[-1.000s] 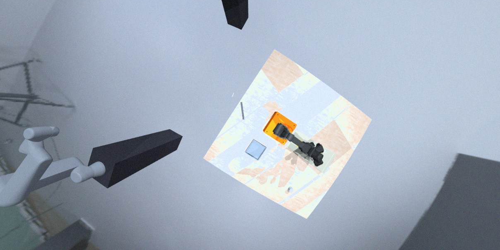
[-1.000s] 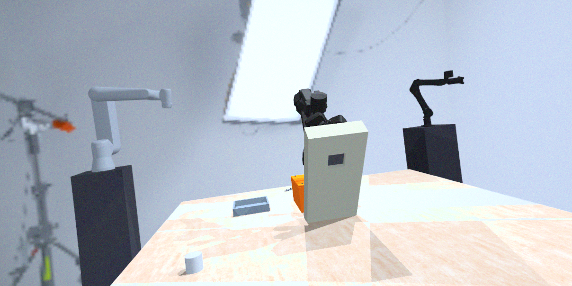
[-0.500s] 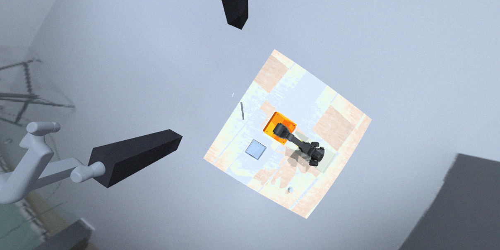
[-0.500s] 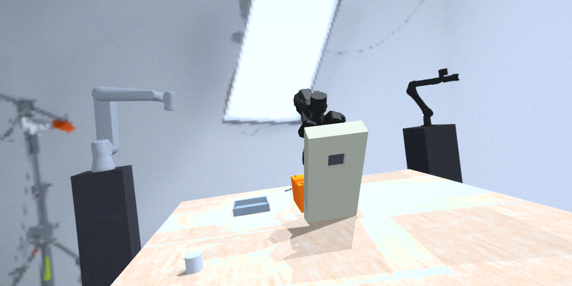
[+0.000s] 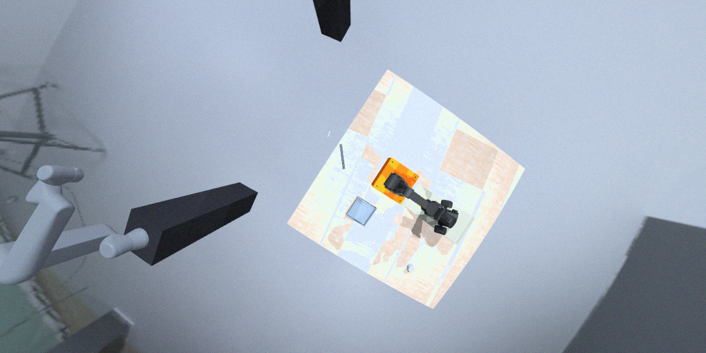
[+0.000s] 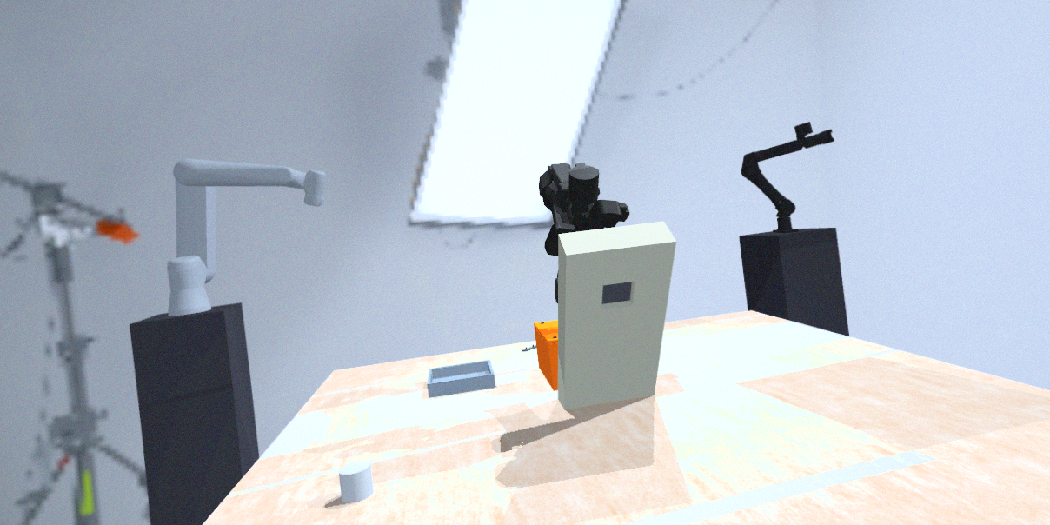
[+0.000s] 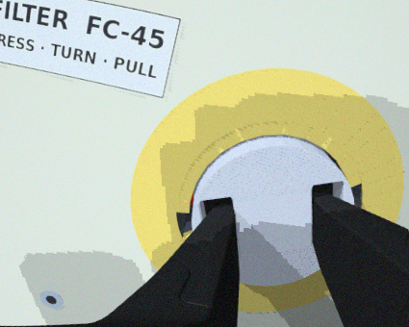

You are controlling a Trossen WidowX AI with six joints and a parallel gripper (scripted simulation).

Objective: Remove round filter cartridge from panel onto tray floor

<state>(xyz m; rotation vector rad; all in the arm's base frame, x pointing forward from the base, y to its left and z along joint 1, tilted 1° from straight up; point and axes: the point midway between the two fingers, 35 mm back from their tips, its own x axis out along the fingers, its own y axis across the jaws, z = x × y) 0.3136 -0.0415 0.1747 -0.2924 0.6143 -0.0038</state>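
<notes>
My gripper tip is 8 cm above the pale green service panel and 3 cm past it. Also, from my gripper tip: grey filter cartridge 1 cm below, 1 cm ahead; then blue-grey tray 44 cm behind, 25 cm below, 23 cm to the right.
</notes>
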